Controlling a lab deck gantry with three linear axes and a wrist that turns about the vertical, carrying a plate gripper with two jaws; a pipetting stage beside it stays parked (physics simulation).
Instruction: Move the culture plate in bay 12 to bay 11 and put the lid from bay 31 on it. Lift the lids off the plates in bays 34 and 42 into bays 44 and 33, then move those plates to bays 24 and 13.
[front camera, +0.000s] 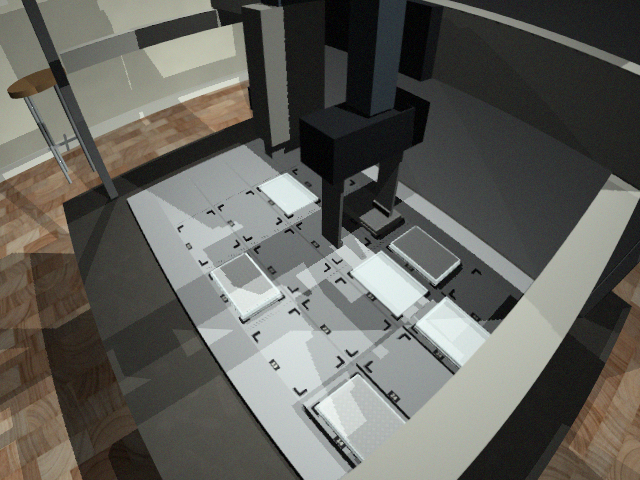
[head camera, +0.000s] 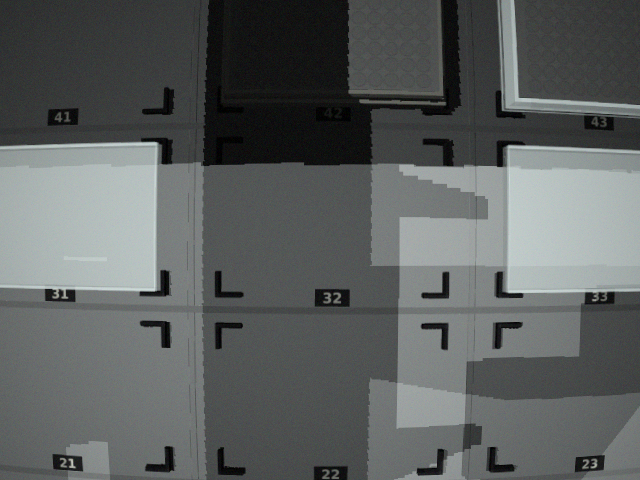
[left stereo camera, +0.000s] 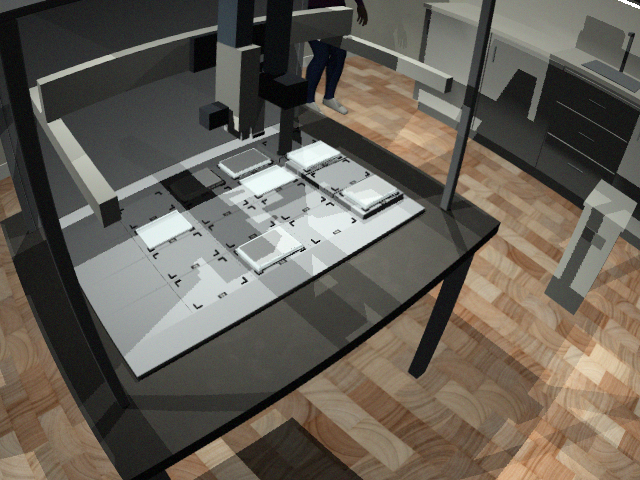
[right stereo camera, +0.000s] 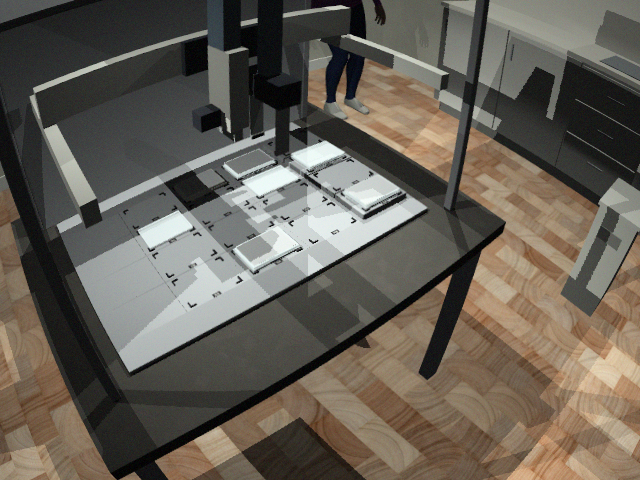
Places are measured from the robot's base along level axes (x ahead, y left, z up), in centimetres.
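Where they show: gripper, fingertip midpoint: (front camera: 358, 224) (left stereo camera: 270, 144) (right stereo camera: 269, 144); robot's base at its link origin: (front camera: 179, 228) (left stereo camera: 197, 307) (right stereo camera: 191, 306).
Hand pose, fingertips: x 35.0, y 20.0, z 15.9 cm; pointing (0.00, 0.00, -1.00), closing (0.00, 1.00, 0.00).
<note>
Things, the pixels of their top centre, and the offset from my fingertips.
- culture plate at its top centre: (front camera: 243, 281) (left stereo camera: 269, 245) (right stereo camera: 266, 245) dx -12.2, dy -15.7, dz -14.5 cm
- bay 31 lid at its top centre: (head camera: 51, 216) (left stereo camera: 163, 228) (front camera: 287, 191) (right stereo camera: 164, 228) dx -28.6, dy +5.7, dz -15.2 cm
- bay 33 lid at its top centre: (head camera: 609, 220) (front camera: 389, 281) (left stereo camera: 267, 179) (right stereo camera: 270, 179) dx +4.2, dy +5.7, dz -15.2 cm
- bay 42 plate at its top centre: (head camera: 334, 25) (front camera: 369, 207) (left stereo camera: 195, 181) (right stereo camera: 199, 182) dx -12.2, dy +16.4, dz -14.5 cm
- bay 34 plate at its top centre: (front camera: 458, 333) (left stereo camera: 314, 152) (right stereo camera: 318, 152) dx +20.6, dy +5.7, dz -12.8 cm
- welled plate at its top centre: (front camera: 365, 419) (right stereo camera: 372, 188) (left stereo camera: 370, 189) dx +20.6, dy -15.7, dz -13.1 cm
The plate gripper (front camera: 359, 227) (left stereo camera: 272, 144) (right stereo camera: 269, 145) hangs high above the deck, its jaws wide apart with nothing between them. A culture plate (front camera: 245, 284) (left stereo camera: 269, 249) (right stereo camera: 267, 249) sits in bay 12. White lids lie in bay 31 and bay 33: the bay 31 lid (front camera: 288, 193) (head camera: 77, 222) (left stereo camera: 165, 229) and the bay 33 lid (front camera: 388, 283) (head camera: 573, 222) (left stereo camera: 267, 179). The bay 42 plate (front camera: 377, 226) (head camera: 395, 51) is partly shaded and shows round wells. The bay 34 plate (front camera: 452, 325) (left stereo camera: 313, 155) is partly hidden by a beam in the front view.
A plate (front camera: 423, 254) (head camera: 578, 46) (left stereo camera: 245, 161) stands in bay 43, and a welled plate (front camera: 356, 413) (left stereo camera: 372, 191) in bay 14. The parked pipetting stage (left stereo camera: 237, 87) (right stereo camera: 227, 87) is beside the gripper. A pale beam (front camera: 516, 377) crosses the front view's lower right.
</note>
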